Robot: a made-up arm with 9 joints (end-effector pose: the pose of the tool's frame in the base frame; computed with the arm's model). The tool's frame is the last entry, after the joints. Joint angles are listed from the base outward.
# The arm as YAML. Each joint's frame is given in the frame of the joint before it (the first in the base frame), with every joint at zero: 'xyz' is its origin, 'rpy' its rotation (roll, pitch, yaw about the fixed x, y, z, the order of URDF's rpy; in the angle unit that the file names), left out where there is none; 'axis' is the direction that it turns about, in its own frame. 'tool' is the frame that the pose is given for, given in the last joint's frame.
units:
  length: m
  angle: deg
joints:
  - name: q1
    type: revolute
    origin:
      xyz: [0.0, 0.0, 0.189]
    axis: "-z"
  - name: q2
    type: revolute
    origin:
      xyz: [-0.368, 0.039, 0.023]
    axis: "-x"
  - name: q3
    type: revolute
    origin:
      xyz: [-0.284, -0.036, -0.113]
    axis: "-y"
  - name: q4
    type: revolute
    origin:
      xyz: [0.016, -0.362, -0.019]
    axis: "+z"
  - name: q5
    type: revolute
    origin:
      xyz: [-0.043, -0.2, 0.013]
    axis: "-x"
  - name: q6
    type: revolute
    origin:
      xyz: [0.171, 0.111, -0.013]
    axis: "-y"
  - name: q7
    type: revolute
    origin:
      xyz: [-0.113, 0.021, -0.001]
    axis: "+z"
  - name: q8
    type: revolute
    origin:
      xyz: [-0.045, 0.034, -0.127]
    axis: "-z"
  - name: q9
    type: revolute
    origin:
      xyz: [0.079, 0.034, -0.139]
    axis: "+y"
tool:
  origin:
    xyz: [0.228, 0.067, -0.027]
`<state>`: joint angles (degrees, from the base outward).
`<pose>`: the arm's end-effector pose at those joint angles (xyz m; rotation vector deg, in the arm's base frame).
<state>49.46 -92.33 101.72 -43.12 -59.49 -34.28 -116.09 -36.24 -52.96</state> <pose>-0.2649 0.4771 -0.3557 -107.27 44.78 77.60</pose>
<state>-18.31 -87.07 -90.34 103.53 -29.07 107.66 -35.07 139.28 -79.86</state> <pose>-0.8368 -0.1554 0.0602 -37.19 110.15 35.23</pose>
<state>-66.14 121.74 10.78 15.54 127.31 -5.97 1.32 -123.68 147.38</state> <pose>-0.7981 -0.3256 0.9118 -50.65 -7.52 137.81</pose>
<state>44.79 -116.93 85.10 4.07 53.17 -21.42 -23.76 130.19 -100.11</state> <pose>-0.1469 0.7067 -0.2292 41.77 -133.00 90.20</pose>
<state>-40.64 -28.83 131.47 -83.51 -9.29 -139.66 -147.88 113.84 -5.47</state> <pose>-0.6257 -0.9014 -0.2195 -76.18 59.75 -112.78</pose>
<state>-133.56 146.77 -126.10 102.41 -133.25 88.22 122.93 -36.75 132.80</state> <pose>0.5511 -0.3551 0.2291 -107.05 28.48 38.16</pose>
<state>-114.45 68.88 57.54 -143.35 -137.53 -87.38 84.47 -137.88 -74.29</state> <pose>0.6055 -0.3561 0.2869 74.65 -0.93 20.50</pose>
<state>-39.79 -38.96 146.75 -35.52 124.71 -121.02 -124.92 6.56 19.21</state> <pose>-0.4040 -0.4869 0.0438 27.93 -122.64 77.08</pose>
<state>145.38 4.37 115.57 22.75 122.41 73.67 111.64 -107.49 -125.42</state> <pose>0.3510 0.8810 0.3936 17.17 39.02 -132.30</pose>
